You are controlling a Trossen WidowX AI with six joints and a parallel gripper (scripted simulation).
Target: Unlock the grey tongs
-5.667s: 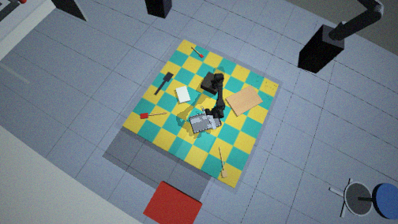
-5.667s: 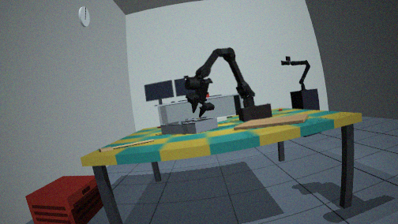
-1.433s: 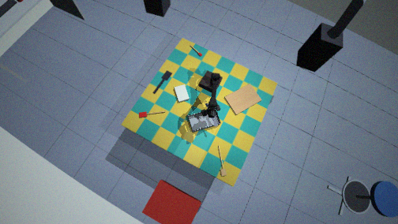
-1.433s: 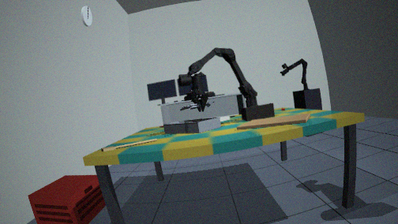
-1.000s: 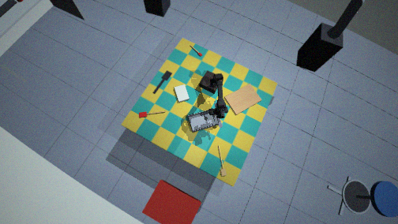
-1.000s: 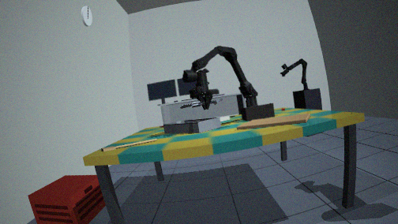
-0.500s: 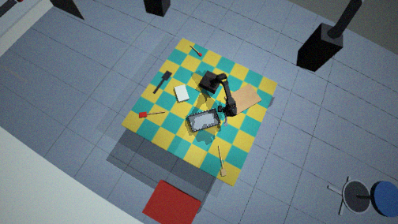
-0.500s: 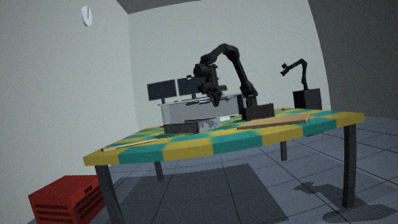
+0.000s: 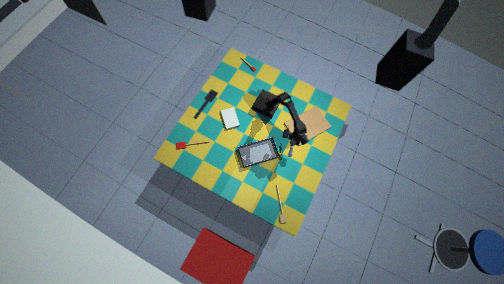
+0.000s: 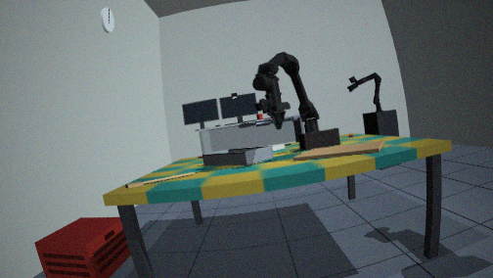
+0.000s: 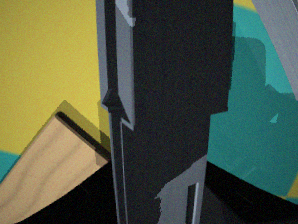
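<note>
Right now the yellow lock piece is 40 mm above my gripper tip and 30 mm behind it. The rest, counted from my gripper tip: wooden board: 230 mm behind, 120 mm below, 110 mm to the left; then white block: 560 mm to the right, 110 mm below, 60 mm behind; then roasting tin: 230 mm to the right, 160 mm ahead, 100 mm below.
</note>
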